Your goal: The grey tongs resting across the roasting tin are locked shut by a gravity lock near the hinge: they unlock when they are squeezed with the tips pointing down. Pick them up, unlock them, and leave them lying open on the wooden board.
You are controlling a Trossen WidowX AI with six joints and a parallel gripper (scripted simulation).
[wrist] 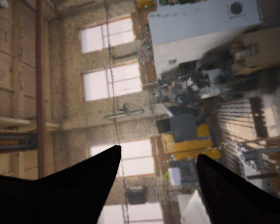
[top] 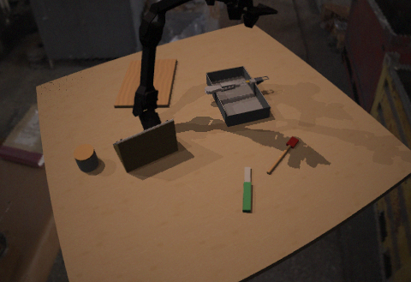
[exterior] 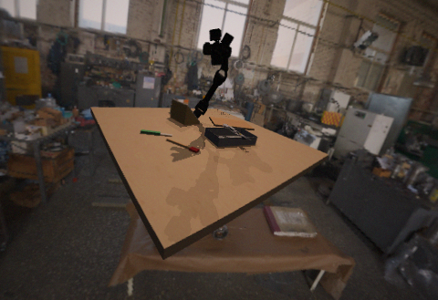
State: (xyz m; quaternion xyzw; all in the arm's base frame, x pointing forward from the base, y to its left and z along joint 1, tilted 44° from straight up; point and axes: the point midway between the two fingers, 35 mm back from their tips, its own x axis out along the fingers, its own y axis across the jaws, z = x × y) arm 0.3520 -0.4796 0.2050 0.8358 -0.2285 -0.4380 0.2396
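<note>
The roasting tin is 4 cm ahead of my gripper tip, 26 cm to the left of it and 51 cm below it. Round my gripper tip: wooden board: 25 cm behind, 58 cm to the left, 53 cm below; red-headed spatula: 4 cm ahead, 8 cm to the right, 53 cm below.
</note>
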